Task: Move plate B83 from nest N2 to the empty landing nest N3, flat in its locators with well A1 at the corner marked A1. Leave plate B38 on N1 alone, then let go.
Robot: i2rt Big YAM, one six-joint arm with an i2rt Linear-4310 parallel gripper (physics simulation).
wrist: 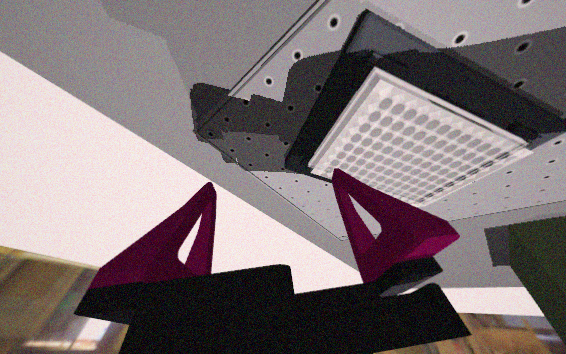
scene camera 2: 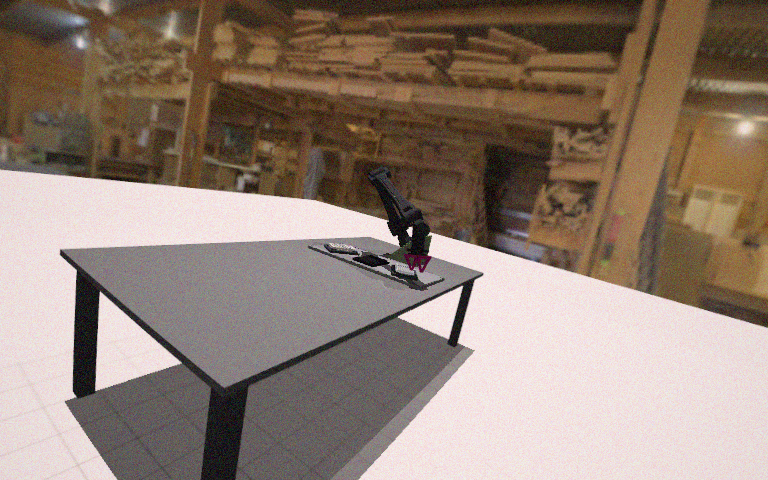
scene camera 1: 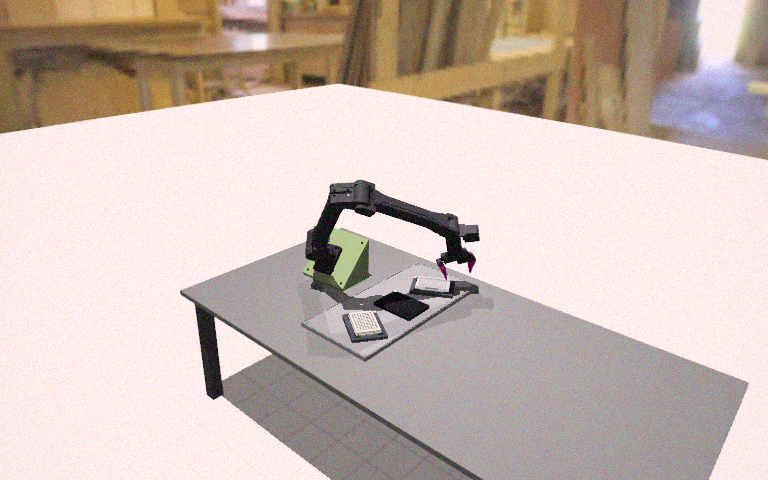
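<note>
My gripper [scene camera 1: 458,275] [scene camera 2: 417,270] [wrist: 274,180] is open and empty, above the far end of the nest board. A pale well plate [scene camera 1: 432,283] [scene camera 2: 404,268] [wrist: 425,145] lies in the dark nest [wrist: 390,35] below. In the wrist view it sits to the right of the gap between the fingers, with the right fingertip overlapping its near corner. The middle nest [scene camera 1: 401,305] [scene camera 2: 370,260] is black and holds no plate. Another pale plate [scene camera 1: 364,323] [scene camera 2: 341,247] lies in the nest at the other end. Plate labels, nest labels and the A1 mark are unreadable.
The nests stand on a light perforated board [scene camera 1: 331,325] [wrist: 525,185] on the grey table [scene camera 1: 538,367] [scene camera 2: 198,305]. The green wedge mount [scene camera 1: 355,260] [wrist: 542,250] of the arm stands beside the board. The arm's shadow falls across the board.
</note>
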